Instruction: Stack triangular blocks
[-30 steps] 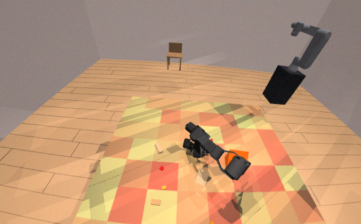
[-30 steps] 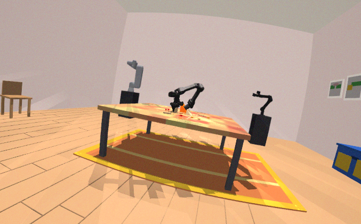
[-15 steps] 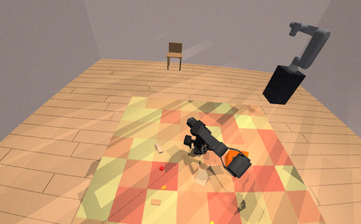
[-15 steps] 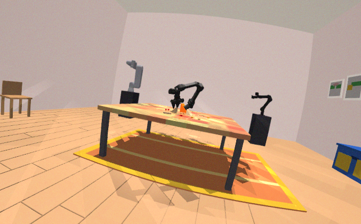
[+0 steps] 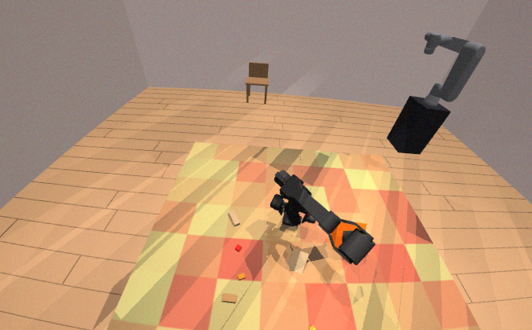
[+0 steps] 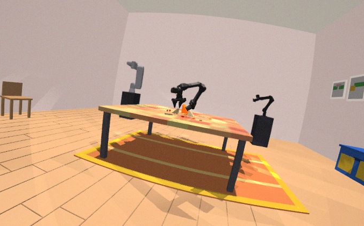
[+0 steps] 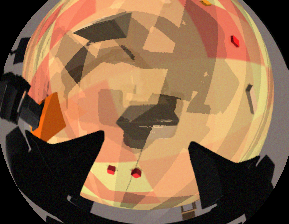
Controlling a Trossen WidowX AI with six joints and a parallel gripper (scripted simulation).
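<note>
The wedge-shaped block lies 5 cm below my gripper tip and 1 cm to the left of it. From my gripper tip the other things lie so: brown flat piece: 30 cm to the left, 23 cm ahead, 6 cm below; then pale flat strip: 25 cm ahead, 5 cm below, 2 cm to the right.
</note>
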